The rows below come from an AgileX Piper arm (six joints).
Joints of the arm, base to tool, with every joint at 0 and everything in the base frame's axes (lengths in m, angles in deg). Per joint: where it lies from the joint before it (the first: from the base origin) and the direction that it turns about. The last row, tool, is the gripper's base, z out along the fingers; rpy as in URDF.
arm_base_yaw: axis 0 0 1 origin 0 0 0.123
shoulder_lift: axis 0 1 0 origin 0 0 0
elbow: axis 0 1 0 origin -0.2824 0 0.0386
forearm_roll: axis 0.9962 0 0.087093 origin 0.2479 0 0.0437
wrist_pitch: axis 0 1 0 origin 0 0 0
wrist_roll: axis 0.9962 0 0.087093 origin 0.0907 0 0.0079
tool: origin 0 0 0 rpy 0 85 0
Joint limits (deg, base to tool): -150..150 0..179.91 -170..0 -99.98..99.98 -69.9..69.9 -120..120
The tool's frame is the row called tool.
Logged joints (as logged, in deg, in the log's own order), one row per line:
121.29, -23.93, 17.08, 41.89, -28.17, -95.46
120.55, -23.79, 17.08, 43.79, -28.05, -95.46
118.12, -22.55, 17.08, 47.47, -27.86, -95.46
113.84, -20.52, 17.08, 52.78, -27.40, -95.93
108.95, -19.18, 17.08, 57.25, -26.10, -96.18
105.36, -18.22, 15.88, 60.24, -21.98, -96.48
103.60, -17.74, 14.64, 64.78, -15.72, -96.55
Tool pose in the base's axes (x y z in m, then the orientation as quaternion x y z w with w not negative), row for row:
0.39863, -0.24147, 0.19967, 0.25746, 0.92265, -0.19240, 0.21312
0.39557, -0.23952, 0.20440, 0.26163, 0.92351, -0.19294, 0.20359
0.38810, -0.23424, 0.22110, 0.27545, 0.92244, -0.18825, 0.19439
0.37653, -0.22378, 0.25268, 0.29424, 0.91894, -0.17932, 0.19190
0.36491, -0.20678, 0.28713, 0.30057, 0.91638, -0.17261, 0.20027
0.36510, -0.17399, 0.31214, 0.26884, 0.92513, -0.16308, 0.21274
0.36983, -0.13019, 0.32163, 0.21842, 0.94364, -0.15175, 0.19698
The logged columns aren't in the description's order. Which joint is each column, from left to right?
Columns, left to right: shoulder_lift, forearm_roll, wrist_roll, wrist_pitch, arm_base_yaw, elbow.
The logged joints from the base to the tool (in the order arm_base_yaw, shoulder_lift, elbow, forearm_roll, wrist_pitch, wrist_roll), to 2 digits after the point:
-28.17, 121.29, -95.46, -23.93, 41.89, 17.08
-28.05, 120.55, -95.46, -23.79, 43.79, 17.08
-27.86, 118.12, -95.46, -22.55, 47.47, 17.08
-27.40, 113.84, -95.93, -20.52, 52.78, 17.08
-26.10, 108.95, -96.18, -19.18, 57.25, 17.08
-21.98, 105.36, -96.48, -18.22, 60.24, 15.88
-15.72, 103.60, -96.55, -17.74, 64.78, 14.64

